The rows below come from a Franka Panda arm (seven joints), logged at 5 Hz.
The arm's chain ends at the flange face. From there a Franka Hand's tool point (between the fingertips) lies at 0.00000 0.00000 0.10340 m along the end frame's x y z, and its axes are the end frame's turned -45 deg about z.
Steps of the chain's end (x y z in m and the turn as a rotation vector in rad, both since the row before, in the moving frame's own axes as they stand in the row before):
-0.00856 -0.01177 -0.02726 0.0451 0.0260 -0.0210
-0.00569 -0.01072 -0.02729 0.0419 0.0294 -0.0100
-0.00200 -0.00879 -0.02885 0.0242 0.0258 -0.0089
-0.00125 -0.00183 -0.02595 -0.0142 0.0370 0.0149
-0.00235 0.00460 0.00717 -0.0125 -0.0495 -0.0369
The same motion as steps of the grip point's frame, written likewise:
0.00745 -0.01583 -0.02740 0.0135 0.0503 -0.0210
0.00876 -0.01254 -0.02743 0.0088 0.0504 -0.0100
0.00846 -0.00753 -0.02891 -0.0011 0.0354 -0.0089
0.00205 0.00158 -0.02603 -0.0362 0.0161 0.0149
-0.00949 -0.00103 0.00704 0.0262 -0.0438 -0.0369

